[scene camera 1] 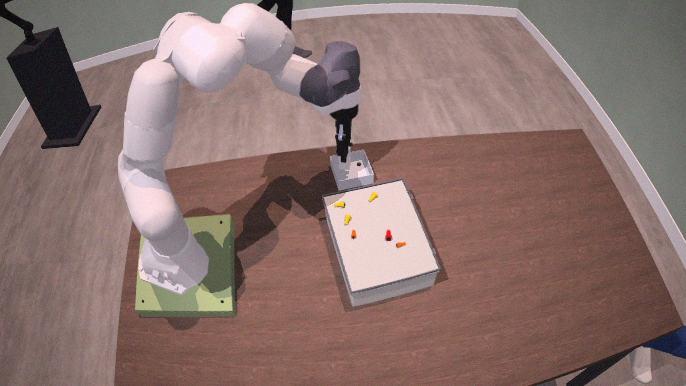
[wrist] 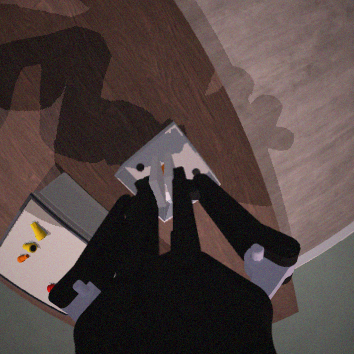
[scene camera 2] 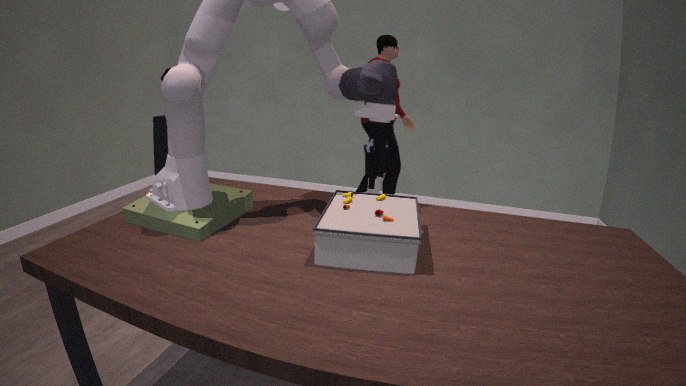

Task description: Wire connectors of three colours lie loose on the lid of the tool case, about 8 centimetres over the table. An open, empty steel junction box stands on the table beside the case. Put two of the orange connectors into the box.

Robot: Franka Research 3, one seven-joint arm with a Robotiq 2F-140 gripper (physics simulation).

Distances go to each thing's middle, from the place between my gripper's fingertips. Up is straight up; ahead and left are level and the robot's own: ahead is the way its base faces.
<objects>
I see the steel junction box (scene camera 1: 360, 173) 2 cm ahead of my hand and 1 cm below it. The rest, counted from my hand: tool case (scene camera 1: 374, 269) 27 cm to the right, 10 cm ahead, 1 cm above.
</objects>
